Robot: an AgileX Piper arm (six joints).
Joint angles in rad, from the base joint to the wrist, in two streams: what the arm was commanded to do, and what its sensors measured. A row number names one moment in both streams.
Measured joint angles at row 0: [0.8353 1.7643 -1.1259 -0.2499 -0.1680 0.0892]
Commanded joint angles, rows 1 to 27: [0.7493 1.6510 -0.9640 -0.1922 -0.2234 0.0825]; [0.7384 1.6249 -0.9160 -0.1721 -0.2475 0.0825]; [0.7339 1.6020 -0.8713 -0.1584 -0.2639 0.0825]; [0.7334 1.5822 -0.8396 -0.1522 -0.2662 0.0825]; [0.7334 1.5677 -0.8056 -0.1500 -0.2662 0.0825]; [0.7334 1.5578 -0.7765 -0.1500 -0.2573 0.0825]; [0.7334 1.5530 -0.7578 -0.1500 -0.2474 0.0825]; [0.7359 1.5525 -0.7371 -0.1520 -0.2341 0.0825]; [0.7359 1.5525 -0.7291 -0.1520 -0.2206 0.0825]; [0.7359 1.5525 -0.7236 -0.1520 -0.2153 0.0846]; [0.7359 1.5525 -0.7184 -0.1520 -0.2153 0.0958]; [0.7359 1.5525 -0.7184 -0.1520 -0.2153 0.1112]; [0.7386 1.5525 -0.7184 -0.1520 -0.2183 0.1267]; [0.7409 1.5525 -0.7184 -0.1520 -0.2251 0.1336]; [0.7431 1.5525 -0.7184 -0.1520 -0.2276 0.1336]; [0.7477 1.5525 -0.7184 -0.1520 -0.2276 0.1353]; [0.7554 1.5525 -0.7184 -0.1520 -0.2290 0.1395]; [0.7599 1.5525 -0.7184 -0.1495 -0.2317 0.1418]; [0.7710 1.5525 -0.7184 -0.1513 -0.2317 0.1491]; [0.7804 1.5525 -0.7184 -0.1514 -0.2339 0.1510]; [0.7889 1.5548 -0.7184 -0.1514 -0.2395 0.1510]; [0.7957 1.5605 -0.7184 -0.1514 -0.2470 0.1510]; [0.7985 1.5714 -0.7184 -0.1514 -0.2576 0.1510]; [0.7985 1.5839 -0.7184 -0.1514 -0.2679 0.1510]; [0.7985 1.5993 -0.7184 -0.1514 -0.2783 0.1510]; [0.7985 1.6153 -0.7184 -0.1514 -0.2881 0.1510]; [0.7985 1.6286 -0.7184 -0.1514 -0.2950 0.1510]
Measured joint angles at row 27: [0.7963 1.5811 -0.7225 -0.1503 -0.2538 0.1495]
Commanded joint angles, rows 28 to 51: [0.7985 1.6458 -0.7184 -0.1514 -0.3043 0.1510]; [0.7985 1.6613 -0.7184 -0.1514 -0.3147 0.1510]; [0.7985 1.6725 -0.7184 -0.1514 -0.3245 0.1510]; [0.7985 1.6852 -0.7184 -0.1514 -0.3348 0.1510]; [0.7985 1.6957 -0.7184 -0.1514 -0.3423 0.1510]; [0.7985 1.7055 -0.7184 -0.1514 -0.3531 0.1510]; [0.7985 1.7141 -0.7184 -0.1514 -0.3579 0.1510]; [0.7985 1.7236 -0.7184 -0.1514 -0.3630 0.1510]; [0.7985 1.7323 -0.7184 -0.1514 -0.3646 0.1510]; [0.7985 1.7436 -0.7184 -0.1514 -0.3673 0.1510]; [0.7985 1.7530 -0.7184 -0.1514 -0.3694 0.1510]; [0.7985 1.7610 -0.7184 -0.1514 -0.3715 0.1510]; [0.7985 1.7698 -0.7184 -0.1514 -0.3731 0.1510]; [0.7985 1.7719 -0.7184 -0.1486 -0.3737 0.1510]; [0.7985 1.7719 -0.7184 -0.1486 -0.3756 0.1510]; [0.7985 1.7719 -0.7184 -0.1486 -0.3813 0.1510]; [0.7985 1.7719 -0.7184 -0.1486 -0.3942 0.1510]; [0.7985 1.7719 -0.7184 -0.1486 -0.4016 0.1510]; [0.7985 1.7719 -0.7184 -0.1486 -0.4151 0.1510]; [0.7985 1.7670 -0.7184 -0.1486 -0.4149 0.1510]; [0.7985 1.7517 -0.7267 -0.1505 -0.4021 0.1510]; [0.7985 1.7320 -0.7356 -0.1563 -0.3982 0.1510]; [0.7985 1.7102 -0.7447 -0.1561 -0.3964 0.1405]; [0.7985 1.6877 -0.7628 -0.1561 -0.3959 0.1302]
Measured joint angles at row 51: [0.7965 1.7540 -0.7240 -0.1456 -0.3765 0.1495]
